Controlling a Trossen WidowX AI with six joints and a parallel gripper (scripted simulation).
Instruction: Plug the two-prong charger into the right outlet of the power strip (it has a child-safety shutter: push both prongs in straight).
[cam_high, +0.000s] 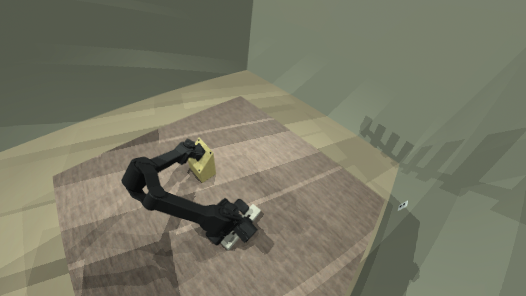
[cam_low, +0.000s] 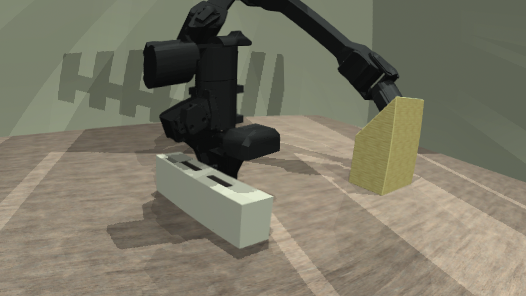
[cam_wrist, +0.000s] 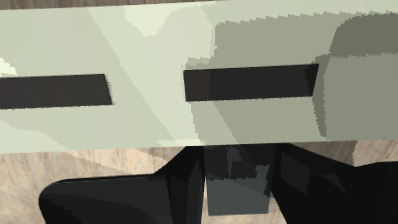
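Now: the two-prong charger 20 mm ahead of my gripper tip and 10 mm above it.
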